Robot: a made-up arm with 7 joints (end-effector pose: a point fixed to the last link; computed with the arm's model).
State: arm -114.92 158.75 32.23 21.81 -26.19 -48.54 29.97
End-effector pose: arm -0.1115 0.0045 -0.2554 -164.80 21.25 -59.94
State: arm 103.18 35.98 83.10 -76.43 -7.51 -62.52 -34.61
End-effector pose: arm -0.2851 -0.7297 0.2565 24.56 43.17 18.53
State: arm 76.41 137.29 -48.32 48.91 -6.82 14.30 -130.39
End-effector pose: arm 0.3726 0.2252 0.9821 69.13 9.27 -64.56
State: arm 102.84 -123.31 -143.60 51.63 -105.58 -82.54 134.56
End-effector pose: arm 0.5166 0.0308 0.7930 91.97 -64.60 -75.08
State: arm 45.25 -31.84 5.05 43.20 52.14 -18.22 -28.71
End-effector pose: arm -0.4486 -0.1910 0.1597 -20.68 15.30 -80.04
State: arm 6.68 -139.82 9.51 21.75 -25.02 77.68 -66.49
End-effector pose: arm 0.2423 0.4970 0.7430 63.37 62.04 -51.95
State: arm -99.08 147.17 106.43 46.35 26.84 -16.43 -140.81
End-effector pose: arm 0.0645 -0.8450 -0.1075 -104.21 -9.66 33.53
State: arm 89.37 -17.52 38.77 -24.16 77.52 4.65 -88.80
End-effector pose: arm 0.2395 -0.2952 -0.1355 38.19 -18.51 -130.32
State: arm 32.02 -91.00 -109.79 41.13 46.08 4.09 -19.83
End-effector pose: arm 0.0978 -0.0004 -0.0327 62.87 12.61 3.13
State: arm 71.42 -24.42 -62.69 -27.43 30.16 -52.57 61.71
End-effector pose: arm 0.4112 -0.2244 0.0292 85.81 -120.21 30.86
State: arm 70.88 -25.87 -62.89 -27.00 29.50 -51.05 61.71
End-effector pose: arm 0.4030 -0.2133 0.0236 87.25 -118.93 30.37
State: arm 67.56 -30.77 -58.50 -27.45 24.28 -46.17 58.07
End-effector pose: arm 0.3734 -0.1942 0.0052 83.37 -119.69 24.32
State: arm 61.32 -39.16 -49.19 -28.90 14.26 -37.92 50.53
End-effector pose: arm 0.3156 -0.1662 -0.0255 71.21 -119.98 11.97
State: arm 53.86 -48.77 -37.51 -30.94 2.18 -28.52 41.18
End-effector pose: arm 0.2347 -0.1334 -0.0567 52.34 -114.97 -3.46
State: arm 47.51 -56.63 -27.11 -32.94 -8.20 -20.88 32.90
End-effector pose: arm 0.1516 -0.1041 -0.0734 33.78 -105.28 -16.52
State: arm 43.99 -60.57 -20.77 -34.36 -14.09 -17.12 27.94
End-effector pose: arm 0.0979 -0.0910 -0.0759 21.86 -97.88 -23.43
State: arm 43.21 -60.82 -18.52 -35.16 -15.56 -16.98 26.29
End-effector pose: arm 0.0833 -0.0987 -0.0758 17.05 -96.46 -25.01
